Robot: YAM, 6 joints.
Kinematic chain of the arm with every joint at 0, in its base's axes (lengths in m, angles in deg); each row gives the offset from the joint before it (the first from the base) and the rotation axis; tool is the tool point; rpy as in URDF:
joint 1: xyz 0 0 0.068 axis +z
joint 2: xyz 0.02 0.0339 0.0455 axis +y
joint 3: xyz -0.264 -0.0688 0 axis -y
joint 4: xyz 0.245 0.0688 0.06 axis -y
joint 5: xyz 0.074 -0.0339 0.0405 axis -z
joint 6: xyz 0.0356 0 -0.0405 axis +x
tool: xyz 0 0 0 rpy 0 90 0
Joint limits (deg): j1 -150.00..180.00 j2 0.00..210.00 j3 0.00..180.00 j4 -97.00..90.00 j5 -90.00..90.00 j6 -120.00..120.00
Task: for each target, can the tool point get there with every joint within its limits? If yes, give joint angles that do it. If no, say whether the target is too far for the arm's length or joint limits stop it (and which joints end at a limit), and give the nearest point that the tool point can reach.
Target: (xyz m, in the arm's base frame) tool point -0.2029 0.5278 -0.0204
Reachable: yes | joints 114.47 180.59 154.52 -40.20 72.72 -11.46
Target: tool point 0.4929 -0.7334 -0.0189
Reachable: no: too far | nearest point 0.3562 -0.5300 0.0187 | short by 0.248 m
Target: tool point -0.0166 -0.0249 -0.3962
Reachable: no: joint limits stop it (at a limit: joint 2) | nearest point -0.0373 -0.0560 -0.3316 | short by 0.075 m
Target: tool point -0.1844 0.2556 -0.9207
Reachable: no: too far | nearest point -0.1610 0.2232 -0.3794 | short by 0.543 m
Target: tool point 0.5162 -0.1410 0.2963
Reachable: yes | joints -15.71 125.98 108.88 8.59 -6.49 4.98
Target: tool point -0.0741 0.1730 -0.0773
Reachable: yes | joints 122.13 167.76 64.45 -79.99 55.34 -59.52
